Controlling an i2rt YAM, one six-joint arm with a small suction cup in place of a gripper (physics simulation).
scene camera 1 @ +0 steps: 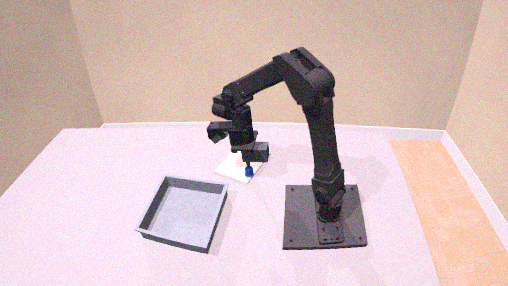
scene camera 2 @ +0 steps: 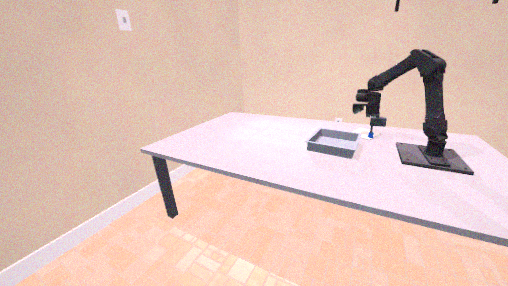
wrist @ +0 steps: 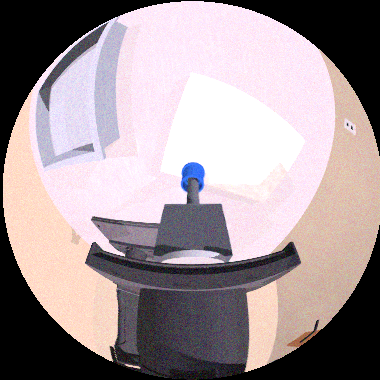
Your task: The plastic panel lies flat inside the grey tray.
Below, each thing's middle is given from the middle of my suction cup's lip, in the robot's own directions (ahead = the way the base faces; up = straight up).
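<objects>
The grey tray (scene camera 1: 184, 212) is 190 mm to the left of my suction cup, 180 mm ahead of it and 10 mm above it. Then there's the white plastic panel (scene camera 1: 232, 167), and my suction cup is 10 mm above that panel, 60 mm to the left of it and 30 mm short of it. Going by their middles, the panel is the nearest to my suction cup of the things named here.
</objects>
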